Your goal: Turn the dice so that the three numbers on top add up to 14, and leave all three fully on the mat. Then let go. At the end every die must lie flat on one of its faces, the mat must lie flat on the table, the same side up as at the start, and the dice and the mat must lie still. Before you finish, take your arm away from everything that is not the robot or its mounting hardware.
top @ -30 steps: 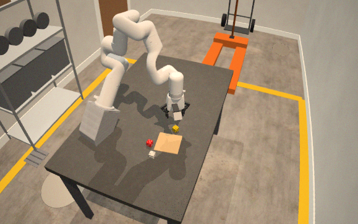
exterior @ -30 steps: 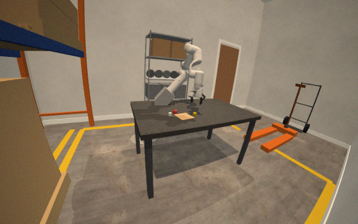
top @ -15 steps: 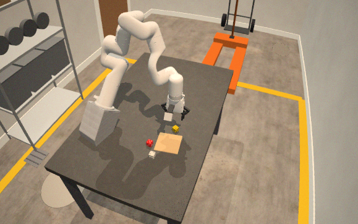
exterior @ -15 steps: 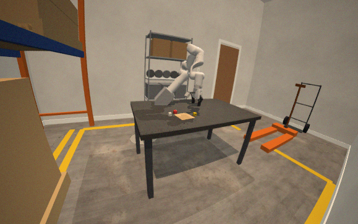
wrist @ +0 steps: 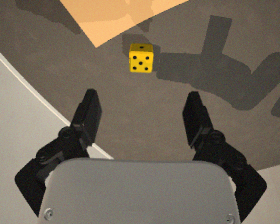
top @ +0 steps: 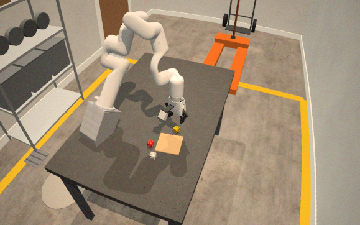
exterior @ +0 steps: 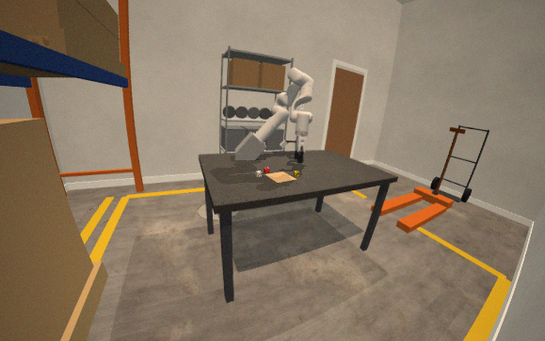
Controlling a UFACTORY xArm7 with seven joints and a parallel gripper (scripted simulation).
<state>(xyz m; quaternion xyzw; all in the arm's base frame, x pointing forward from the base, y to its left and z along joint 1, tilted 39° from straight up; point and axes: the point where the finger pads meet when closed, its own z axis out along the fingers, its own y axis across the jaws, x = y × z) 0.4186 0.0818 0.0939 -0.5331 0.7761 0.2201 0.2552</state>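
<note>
The yellow die lies 10 cm below my hand. Also, from my hand: mat (11 cm to the right, 11 cm below); red die (9 cm behind, 17 cm to the right, 10 cm below); white die (4 cm behind, 24 cm to the right, 10 cm below).
</note>
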